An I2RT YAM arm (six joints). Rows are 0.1 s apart.
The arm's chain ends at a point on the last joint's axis. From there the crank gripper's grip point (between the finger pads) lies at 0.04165 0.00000 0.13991 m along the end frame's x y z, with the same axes.
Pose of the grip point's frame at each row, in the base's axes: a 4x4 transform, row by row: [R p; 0 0 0 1], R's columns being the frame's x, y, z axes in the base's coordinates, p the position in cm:
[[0.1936, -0.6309, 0.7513, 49.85], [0.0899, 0.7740, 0.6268, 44.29], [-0.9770, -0.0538, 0.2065, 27.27], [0, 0, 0, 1]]
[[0.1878, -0.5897, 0.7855, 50.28], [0.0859, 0.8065, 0.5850, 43.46], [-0.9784, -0.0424, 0.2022, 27.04], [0, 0, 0, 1]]
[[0.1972, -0.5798, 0.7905, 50.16], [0.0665, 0.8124, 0.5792, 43.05], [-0.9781, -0.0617, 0.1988, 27.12], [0, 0, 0, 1]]
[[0.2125, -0.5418, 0.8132, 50.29], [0.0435, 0.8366, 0.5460, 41.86], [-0.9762, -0.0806, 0.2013, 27.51], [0, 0, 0, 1]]
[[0.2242, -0.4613, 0.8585, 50.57], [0.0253, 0.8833, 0.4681, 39.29], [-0.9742, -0.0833, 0.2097, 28.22], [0, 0, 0, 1]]
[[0.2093, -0.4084, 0.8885, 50.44], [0.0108, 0.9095, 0.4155, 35.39], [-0.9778, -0.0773, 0.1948, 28.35], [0, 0, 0, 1]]
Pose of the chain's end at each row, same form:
[[0.1936, -0.6309, 0.7513, 38.53], [0.0899, 0.7740, 0.6268, 35.15], [-0.9770, -0.0538, 0.2065, 28.45], [0, 0, 0, 1]]
[[0.1878, -0.5897, 0.7855, 38.51], [0.0859, 0.8065, 0.5850, 34.92], [-0.9784, -0.0424, 0.2022, 28.29], [0, 0, 0, 1]]
[[0.1972, -0.5798, 0.7905, 38.28], [0.0665, 0.8124, 0.5792, 34.67], [-0.9781, -0.0617, 0.1988, 28.41], [0, 0, 0, 1]]
[[0.2125, -0.5418, 0.8132, 38.03], [0.0435, 0.8366, 0.5460, 34.04], [-0.9762, -0.0806, 0.2013, 28.76], [0, 0, 0, 1]]
[[0.2242, -0.4613, 0.8585, 37.62], [0.0253, 0.8833, 0.4681, 32.64], [-0.9742, -0.0833, 0.2097, 29.34], [0, 0, 0, 1]]
[[0.2093, -0.4084, 0.8885, 37.14], [0.0108, 0.9095, 0.4155, 29.53], [-0.9778, -0.0773, 0.1948, 29.70], [0, 0, 0, 1]]

